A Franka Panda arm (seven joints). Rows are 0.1 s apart.
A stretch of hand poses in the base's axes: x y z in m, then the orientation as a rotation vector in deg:
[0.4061, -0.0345, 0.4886, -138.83, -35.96, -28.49]
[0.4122, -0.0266, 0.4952, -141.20, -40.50, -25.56]
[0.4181, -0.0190, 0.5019, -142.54, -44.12, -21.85]
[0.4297, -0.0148, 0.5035, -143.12, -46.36, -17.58]
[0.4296, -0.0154, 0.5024, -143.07, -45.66, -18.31]
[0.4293, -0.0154, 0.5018, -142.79, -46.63, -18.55]
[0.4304, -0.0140, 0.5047, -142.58, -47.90, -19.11]
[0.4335, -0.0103, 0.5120, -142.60, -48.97, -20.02]
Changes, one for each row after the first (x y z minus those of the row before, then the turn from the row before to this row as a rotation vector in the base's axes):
[0.0061, 0.0079, 0.0066, -3.80, 0.77, 2.83]
[0.0059, 0.0076, 0.0067, -2.71, 1.57, 2.66]
[0.0116, 0.0042, 0.0016, -1.73, 2.35, 2.09]
[-0.0001, -0.0006, -0.0011, 0.36, -0.32, -0.58]
[-0.0003, 0.0000, -0.0006, -0.03, -0.38, 0.66]
[0.0011, 0.0014, 0.0029, -0.16, -0.69, 0.77]
[0.0031, 0.0037, 0.0073, -0.26, -0.92, 0.50]

